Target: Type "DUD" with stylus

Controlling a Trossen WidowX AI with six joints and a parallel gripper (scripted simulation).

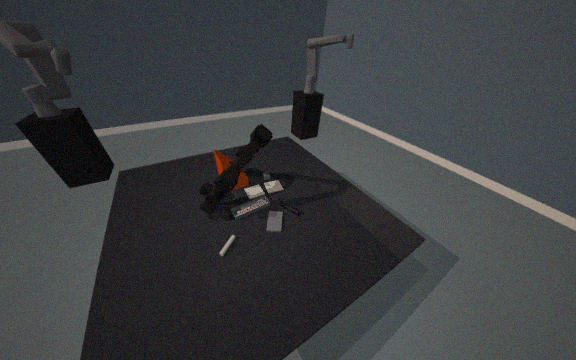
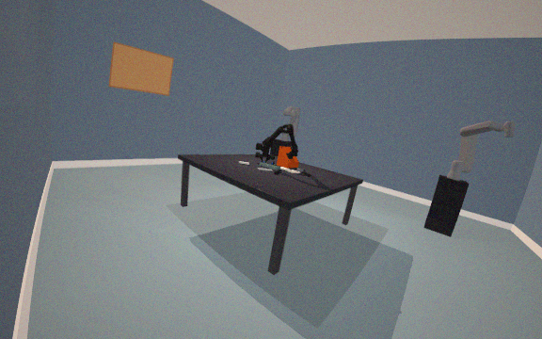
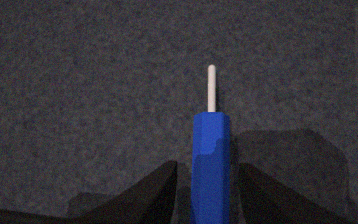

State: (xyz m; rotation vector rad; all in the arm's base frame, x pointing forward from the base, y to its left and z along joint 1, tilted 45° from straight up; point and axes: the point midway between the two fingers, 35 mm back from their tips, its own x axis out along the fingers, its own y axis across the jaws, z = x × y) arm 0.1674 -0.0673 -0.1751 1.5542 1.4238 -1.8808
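Now: gripper tip 1 cm to the left of the blue stylus and 1 cm past it. The rest, counted from my gripper tip: white stylus tip (3 cm to the right, 3 cm behind); then d key (24 cm to the left, 10 cm ahead, 1 cm above); then u key (19 cm to the left, 13 cm ahead, 1 cm above).
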